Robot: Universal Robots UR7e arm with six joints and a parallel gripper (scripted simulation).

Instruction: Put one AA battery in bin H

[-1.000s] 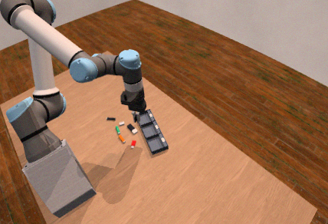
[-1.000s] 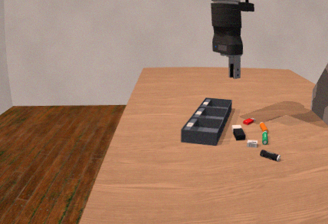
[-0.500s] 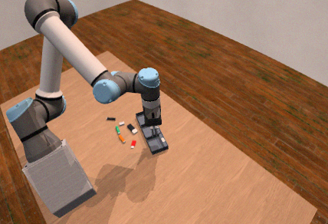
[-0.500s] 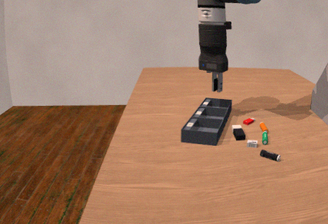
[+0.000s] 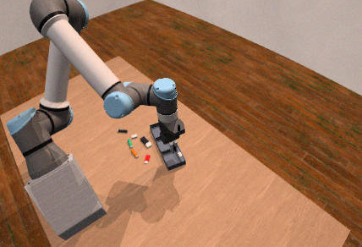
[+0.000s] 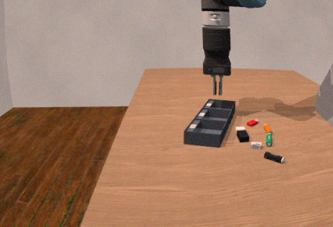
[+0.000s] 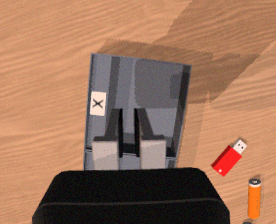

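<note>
Now: hand 8 cm to the right of the dark three-compartment bin, 6 cm above it and 1 cm short of it. From my hand the other things lie so: black-and-white block: 14 cm to the left, 7 cm below, 6 cm behind; orange battery: 14 cm behind, 12 cm to the left, 7 cm below; red piece: 10 cm behind, 8 cm below, 6 cm to the left.
</note>
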